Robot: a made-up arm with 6 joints.
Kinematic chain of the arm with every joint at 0, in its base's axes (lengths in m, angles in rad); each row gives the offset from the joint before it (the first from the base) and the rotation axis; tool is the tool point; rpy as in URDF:
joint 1: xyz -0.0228 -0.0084 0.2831 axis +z
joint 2: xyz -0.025 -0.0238 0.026 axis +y
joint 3: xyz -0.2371 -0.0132 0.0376 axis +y
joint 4: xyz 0.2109 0.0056 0.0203 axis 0.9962 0 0.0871
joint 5: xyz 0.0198 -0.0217 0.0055 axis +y
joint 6: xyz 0.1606 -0.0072 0.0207 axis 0.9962 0 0.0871
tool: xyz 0.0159 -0.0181 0.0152 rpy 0 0 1.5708
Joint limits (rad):
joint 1: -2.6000..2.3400
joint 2: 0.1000..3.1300
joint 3: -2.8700..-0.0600
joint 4: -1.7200..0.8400
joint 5: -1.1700..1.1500
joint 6: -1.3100..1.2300
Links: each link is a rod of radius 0.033 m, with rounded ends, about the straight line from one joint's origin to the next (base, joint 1, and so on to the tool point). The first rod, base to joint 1, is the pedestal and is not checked.
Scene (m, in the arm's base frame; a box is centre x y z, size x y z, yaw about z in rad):
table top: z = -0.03
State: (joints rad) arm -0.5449 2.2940 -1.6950 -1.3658 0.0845 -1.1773
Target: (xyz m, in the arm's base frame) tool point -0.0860 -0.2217 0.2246
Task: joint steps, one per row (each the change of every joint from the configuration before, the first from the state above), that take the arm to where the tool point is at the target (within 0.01 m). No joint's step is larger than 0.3 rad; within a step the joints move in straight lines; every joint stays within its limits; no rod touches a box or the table.
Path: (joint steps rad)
1: -0.1233 -0.1571 0.2815 0.1079 0.2664 -0.0317
2: -0.1233 -0.1570 0.2815 0.1078 0.2663 -0.0317
3: -0.1233 -0.1571 0.2815 0.1079 0.2664 -0.0317
4: -0.1233 -0.1570 0.2815 0.1078 0.2664 -0.0317

